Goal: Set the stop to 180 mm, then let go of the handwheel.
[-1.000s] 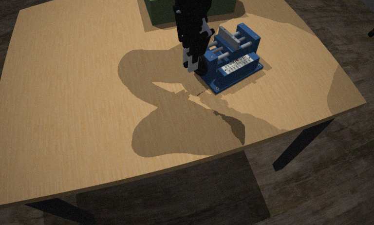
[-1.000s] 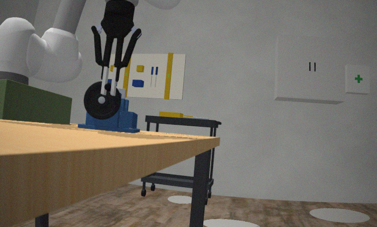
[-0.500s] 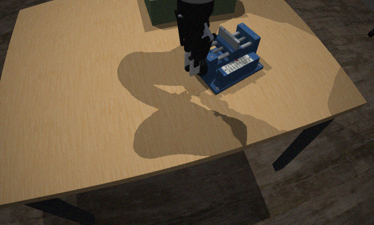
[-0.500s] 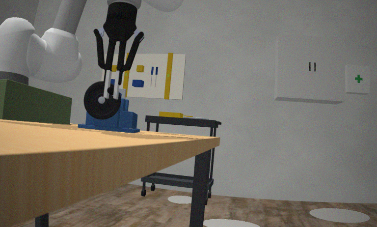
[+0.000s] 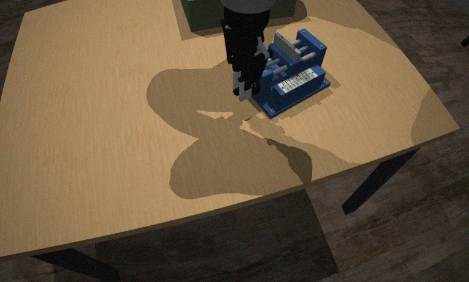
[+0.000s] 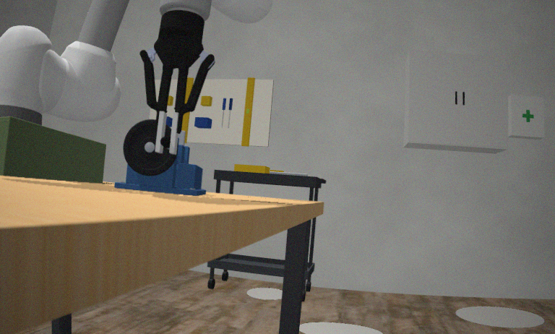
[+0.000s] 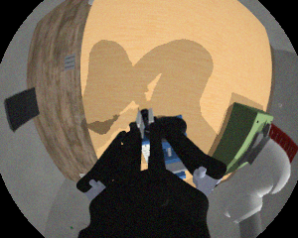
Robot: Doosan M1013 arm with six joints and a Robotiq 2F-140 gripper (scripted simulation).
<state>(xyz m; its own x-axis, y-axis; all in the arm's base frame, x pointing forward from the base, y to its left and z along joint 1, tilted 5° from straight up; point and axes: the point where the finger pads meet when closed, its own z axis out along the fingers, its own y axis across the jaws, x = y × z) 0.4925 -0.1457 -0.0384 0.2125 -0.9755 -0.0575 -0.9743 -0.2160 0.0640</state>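
Now: hand 14 cm to the right of the stop plate, 5 cm past it and 1 cm above it. Also, from my hand: handwheel (2 cm to the left, 2 cm below, 1 cm behind).
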